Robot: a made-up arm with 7 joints. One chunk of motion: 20 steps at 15 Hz.
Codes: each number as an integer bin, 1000 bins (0 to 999) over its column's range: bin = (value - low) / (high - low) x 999, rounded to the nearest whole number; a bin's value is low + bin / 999 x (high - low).
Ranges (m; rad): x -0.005..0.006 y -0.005..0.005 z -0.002..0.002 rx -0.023..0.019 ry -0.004..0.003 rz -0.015..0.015
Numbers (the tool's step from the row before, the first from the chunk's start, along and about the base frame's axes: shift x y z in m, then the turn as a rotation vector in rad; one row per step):
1: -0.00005 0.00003 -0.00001 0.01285 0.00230 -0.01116
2: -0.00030 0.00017 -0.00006 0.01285 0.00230 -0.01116
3: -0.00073 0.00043 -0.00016 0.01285 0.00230 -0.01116
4: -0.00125 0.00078 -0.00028 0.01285 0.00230 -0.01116
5: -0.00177 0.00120 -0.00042 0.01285 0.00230 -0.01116
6: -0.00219 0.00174 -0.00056 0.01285 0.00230 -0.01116
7: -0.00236 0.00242 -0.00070 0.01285 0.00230 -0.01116
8: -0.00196 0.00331 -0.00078 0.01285 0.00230 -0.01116
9: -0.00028 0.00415 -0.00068 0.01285 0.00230 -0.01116
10: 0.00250 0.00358 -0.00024 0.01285 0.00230 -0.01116
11: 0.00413 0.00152 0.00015 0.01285 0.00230 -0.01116
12: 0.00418 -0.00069 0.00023 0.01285 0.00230 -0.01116
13: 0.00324 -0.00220 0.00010 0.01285 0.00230 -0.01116
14: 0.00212 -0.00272 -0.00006 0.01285 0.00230 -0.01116
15: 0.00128 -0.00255 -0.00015 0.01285 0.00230 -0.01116
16: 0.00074 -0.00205 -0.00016 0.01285 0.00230 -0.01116
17: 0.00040 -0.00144 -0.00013 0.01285 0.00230 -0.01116
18: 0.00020 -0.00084 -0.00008 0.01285 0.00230 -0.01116
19: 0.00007 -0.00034 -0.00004 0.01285 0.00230 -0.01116
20: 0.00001 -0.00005 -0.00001 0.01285 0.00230 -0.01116
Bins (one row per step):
1: 450 502 497 853 899 128
2: 427 516 485 853 899 128
3: 388 542 460 853 899 128
4: 341 577 430 853 899 128
5: 293 619 395 853 899 128
6: 255 673 360 853 899 128
7: 240 741 325 853 899 128
8: 276 830 305 853 899 128
9: 429 914 330 853 899 128
10: 681 857 440 853 899 128
11: 829 651 537 853 899 128
12: 834 431 557 853 899 128
13: 748 280 524 853 899 128
14: 647 228 485 853 899 128
15: 570 245 462 853 899 128
16: 521 295 460 853 899 128
17: 490 356 467 853 899 128
18: 472 416 480 853 899 128
19: 460 466 490 853 899 128
20: 455 495 497 853 899 128

